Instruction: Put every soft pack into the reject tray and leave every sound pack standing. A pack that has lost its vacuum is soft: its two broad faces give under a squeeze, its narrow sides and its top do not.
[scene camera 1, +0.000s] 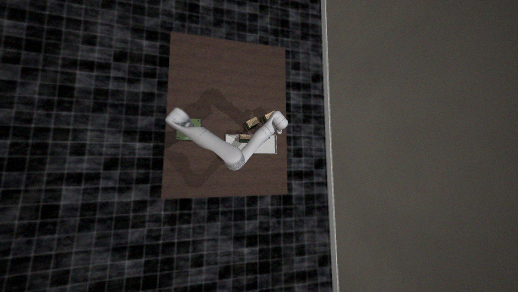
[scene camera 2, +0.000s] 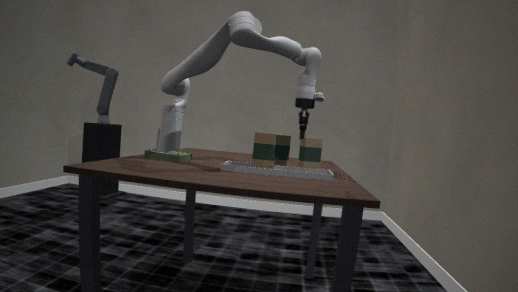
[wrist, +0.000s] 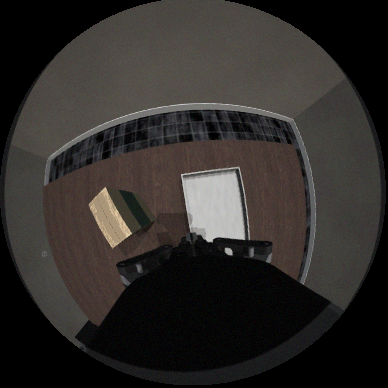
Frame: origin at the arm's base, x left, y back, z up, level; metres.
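Seen in the pictures: gripper, fingertip midpoint: (scene camera 2: 301, 140) (wrist: 191, 238); arm's base, origin of the base link: (scene camera 2: 168, 151).
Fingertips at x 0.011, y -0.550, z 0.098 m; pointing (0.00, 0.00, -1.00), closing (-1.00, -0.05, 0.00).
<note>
Pixels of each thing's top centre, then the offset from my fingertips to it. Level surfaces: height alone.
- tan pack with a green band, middle of its top: (scene camera 2: 265, 133) (scene camera 1: 246, 136) dx -0.050, dy +0.136, dz +0.015 m
- white reject tray, middle of its top: (wrist: 223, 249) (scene camera 2: 277, 167) (scene camera 1: 251, 143) dx -0.081, dy +0.076, dz -0.107 m
- second pack, middle of its top: (scene camera 2: 279, 134) (scene camera 1: 252, 122) dx +0.061, dy +0.096, dz +0.012 m
- third pack, middle of its top: (wrist: 106, 217) (scene camera 2: 311, 137) (scene camera 1: 271, 115) dx +0.124, dy -0.036, dz +0.012 m
- brown table, its level: dz -0.129 m
A tan pack with a green band (scene camera 1: 245, 137) (scene camera 2: 264, 151) stands upright in the left part of the white reject tray (scene camera 1: 270, 146) (scene camera 2: 295, 173) (wrist: 216, 202). A second pack (scene camera 1: 251, 123) (scene camera 2: 283, 150) stands on the table behind the tray, partly hidden by the first in scene camera 2. A third pack (scene camera 1: 268, 117) (scene camera 2: 310, 154) (wrist: 125, 212) stands farther right, upright and outside the tray, partly covered by the arm in scene camera 1. My gripper (scene camera 2: 302, 136) (wrist: 191, 238) is shut and empty, pointing down at about pack-top height, near the tray's edge beside the third pack.
The brown table (scene camera 1: 220, 65) (scene camera 2: 125, 167) (wrist: 160, 160) carries everything. The arm's green base plate (scene camera 1: 197, 122) (scene camera 2: 167, 156) is at its left. A second, grey arm (scene camera 2: 106, 92) stands on a black pedestal (scene camera 2: 101, 142) behind the table. My arm's links pass over the tray in scene camera 1.
</note>
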